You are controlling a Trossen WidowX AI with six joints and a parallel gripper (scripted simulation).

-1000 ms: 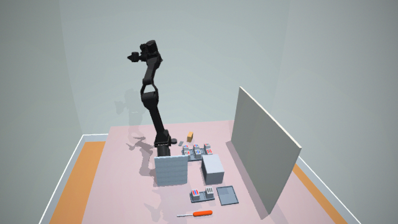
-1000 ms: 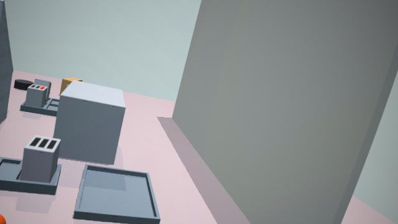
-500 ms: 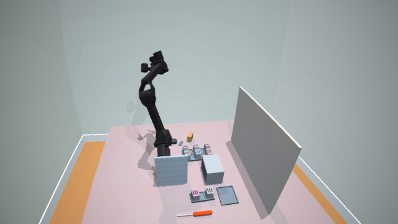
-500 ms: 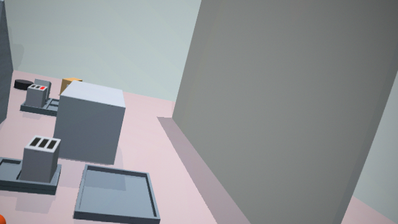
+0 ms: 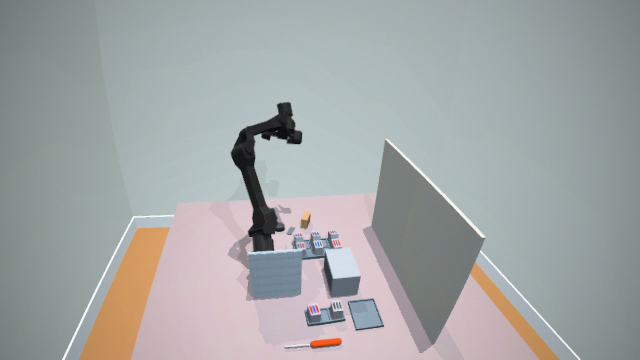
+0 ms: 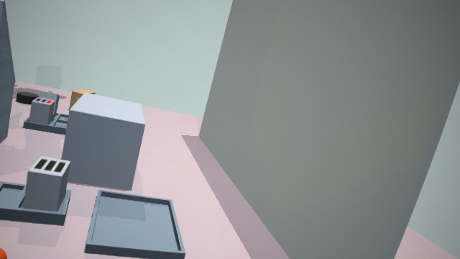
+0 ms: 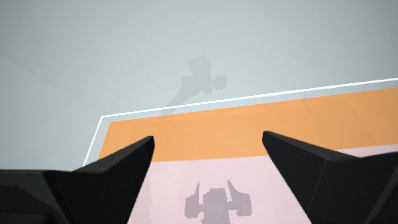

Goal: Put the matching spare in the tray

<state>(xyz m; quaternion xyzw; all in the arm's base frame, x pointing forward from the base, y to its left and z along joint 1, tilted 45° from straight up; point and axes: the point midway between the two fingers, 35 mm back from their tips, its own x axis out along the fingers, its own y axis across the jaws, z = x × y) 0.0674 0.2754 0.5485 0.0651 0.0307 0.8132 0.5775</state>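
My gripper tip is now 13 cm short of the grey spare block, 76 cm to the left of it and 31 cm above it. The rest, counted from my gripper tip: grey box (24 cm ahead, 57 cm to the right, 30 cm below); tan block (14 cm ahead, 19 cm to the right, 33 cm below); grey wall panel (49 cm ahead, 56 cm to the right, 13 cm below).
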